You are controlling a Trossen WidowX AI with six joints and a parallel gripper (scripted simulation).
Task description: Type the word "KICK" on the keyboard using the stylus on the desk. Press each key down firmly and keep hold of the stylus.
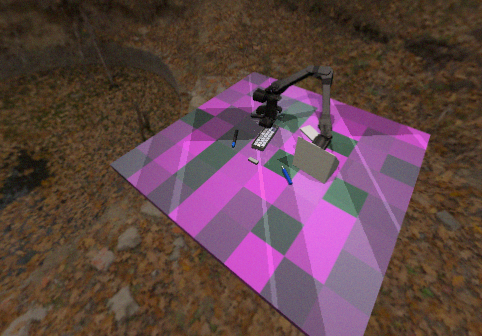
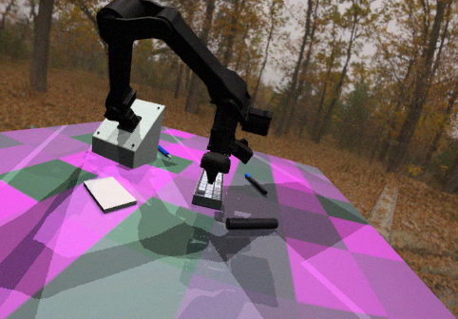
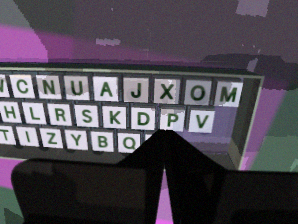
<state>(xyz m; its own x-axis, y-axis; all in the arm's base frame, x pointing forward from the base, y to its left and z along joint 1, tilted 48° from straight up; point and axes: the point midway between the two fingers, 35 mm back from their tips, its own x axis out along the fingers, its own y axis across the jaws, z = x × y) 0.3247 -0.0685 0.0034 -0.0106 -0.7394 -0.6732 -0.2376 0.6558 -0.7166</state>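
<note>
Right now the blue stylus is 25 cm behind my gripper tip, 19 cm to the left of it and 3 cm below it. Round my gripper tip: grey block (24 cm to the left, 8 cm behind, 3 cm below); then flat tile (19 cm behind, 16 cm to the right, 3 cm below); then blue pen (20 cm to the left, 10 cm ahead, 3 cm below).
</note>
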